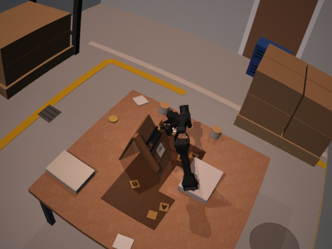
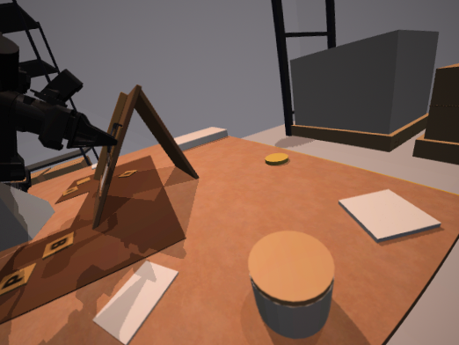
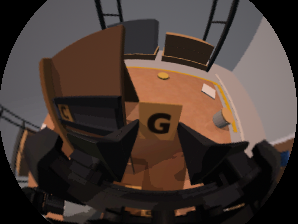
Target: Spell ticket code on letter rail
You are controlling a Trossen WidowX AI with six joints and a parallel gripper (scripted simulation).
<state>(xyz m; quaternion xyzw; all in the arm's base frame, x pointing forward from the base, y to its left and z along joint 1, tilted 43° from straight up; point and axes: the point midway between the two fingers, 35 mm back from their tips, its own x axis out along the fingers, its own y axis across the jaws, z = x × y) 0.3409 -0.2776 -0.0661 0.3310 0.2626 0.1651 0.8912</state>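
The white ticket is 12 cm to the left of my gripper tip, 8 cm below it and 7 cm behind it. Round my gripper tip: dark mat: 24 cm to the left, 18 cm below, 17 cm behind; yellow disc: 39 cm ahead, 17 cm below; white card: 21 cm to the right, 18 cm below, 4 cm behind.
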